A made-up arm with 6 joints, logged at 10 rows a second.
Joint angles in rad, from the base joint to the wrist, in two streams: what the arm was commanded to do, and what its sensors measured. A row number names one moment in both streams.
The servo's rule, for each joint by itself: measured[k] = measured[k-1] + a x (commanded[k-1-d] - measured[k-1]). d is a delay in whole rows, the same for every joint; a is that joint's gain. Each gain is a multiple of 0.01, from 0.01 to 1. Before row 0 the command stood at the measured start. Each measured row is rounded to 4 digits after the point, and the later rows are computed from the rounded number. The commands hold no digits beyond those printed.
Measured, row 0: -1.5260 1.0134 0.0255 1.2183 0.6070 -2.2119
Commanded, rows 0 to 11: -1.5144 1.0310 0.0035 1.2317 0.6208 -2.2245; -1.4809 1.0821 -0.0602 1.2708 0.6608 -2.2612; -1.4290 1.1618 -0.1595 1.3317 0.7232 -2.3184; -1.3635 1.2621 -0.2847 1.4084 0.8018 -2.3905; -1.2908 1.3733 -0.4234 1.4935 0.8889 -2.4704; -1.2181 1.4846 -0.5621 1.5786 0.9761 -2.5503; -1.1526 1.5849 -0.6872 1.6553 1.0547 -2.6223; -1.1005 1.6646 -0.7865 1.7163 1.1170 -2.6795; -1.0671 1.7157 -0.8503 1.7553 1.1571 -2.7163; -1.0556 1.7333 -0.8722 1.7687 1.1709 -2.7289; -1.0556 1.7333 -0.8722 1.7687 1.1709 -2.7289; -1.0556 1.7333 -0.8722 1.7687 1.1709 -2.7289
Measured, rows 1 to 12: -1.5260 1.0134 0.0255 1.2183 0.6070 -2.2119; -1.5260 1.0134 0.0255 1.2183 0.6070 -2.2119; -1.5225 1.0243 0.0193 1.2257 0.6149 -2.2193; -1.5100 1.0601 -0.0030 1.2505 0.6411 -2.2440; -1.4857 1.1232 -0.0468 1.2952 0.6879 -2.2879; -1.4490 1.2093 -0.1134 1.3575 0.7528 -2.3484; -1.4015 1.3110 -0.2002 1.4323 0.8304 -2.4204; -1.3465 1.4186 -0.3015 1.5128 0.9134 -2.4970; -1.2883 1.5217 -0.4095 1.5912 0.9939 -2.5709; -1.2320 1.6103 -0.5151 1.6600 1.0641 -2.6350; -1.1825 1.6756 -0.6090 1.7124 1.1171 -2.6830; -1.1444 1.7114 -0.6827 1.7434 1.1478 -2.7101
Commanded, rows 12 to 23: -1.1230 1.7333 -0.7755 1.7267 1.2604 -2.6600; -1.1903 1.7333 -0.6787 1.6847 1.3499 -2.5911; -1.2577 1.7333 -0.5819 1.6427 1.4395 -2.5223; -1.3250 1.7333 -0.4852 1.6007 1.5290 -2.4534; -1.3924 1.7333 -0.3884 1.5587 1.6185 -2.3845; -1.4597 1.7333 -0.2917 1.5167 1.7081 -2.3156; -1.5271 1.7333 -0.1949 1.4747 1.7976 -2.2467; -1.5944 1.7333 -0.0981 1.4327 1.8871 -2.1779; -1.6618 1.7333 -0.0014 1.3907 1.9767 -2.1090; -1.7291 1.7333 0.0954 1.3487 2.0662 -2.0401; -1.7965 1.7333 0.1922 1.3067 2.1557 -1.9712; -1.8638 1.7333 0.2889 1.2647 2.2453 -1.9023
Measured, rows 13 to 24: -1.1178 1.7250 -0.7358 1.7573 1.1610 -2.7212; -1.0991 1.7301 -0.7740 1.7636 1.1666 -2.7257; -1.1063 1.7321 -0.7744 1.7433 1.2201 -2.6869; -1.1315 1.7328 -0.7476 1.7111 1.2941 -2.6304; -1.1694 1.7331 -0.7012 1.6735 1.3770 -2.5666; -1.2161 1.7332 -0.6407 1.6335 1.4636 -2.4998; -1.2690 1.7333 -0.5701 1.5924 1.5519 -2.4318; -1.3262 1.7333 -0.4921 1.5508 1.6409 -2.3632; -1.3865 1.7333 -0.4089 1.5089 1.7302 -2.2945; -1.4489 1.7333 -0.3219 1.4670 1.8196 -2.2257; -1.5128 1.7333 -0.2322 1.4250 1.9091 -2.1568; -1.5777 1.7333 -0.1405 1.3830 1.9986 -2.0879
